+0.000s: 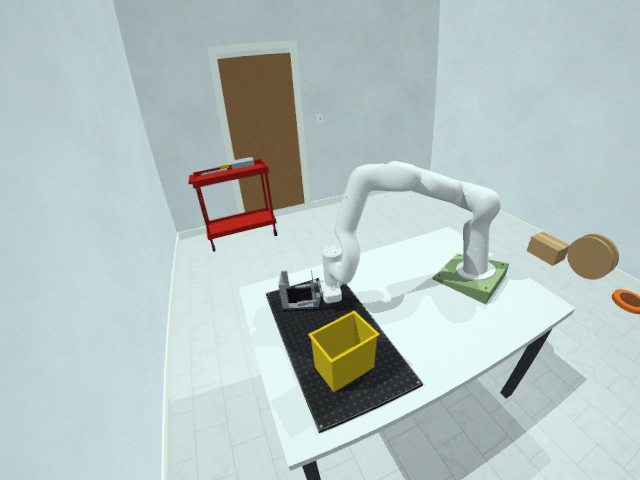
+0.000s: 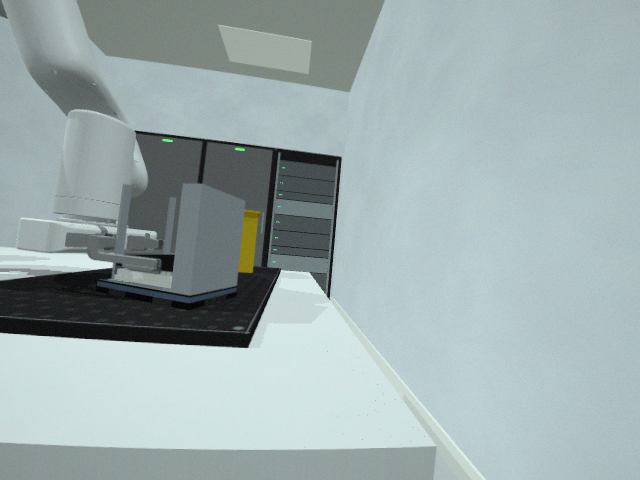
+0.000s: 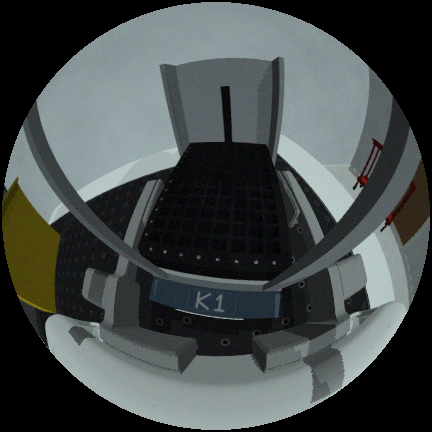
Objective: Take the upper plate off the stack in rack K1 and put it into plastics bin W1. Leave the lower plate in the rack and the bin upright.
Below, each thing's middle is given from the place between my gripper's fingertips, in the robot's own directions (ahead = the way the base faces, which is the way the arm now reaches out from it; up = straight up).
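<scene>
Black plate [image 3: 220,213]: my hand is 10 mm beyond it. Distances from my hand: white plate [image 2: 164,279], 10 mm behind and 20 mm below; yellow bin W1 [image 1: 343,350], 20 mm behind, 390 mm to the left and 40 mm above.
</scene>
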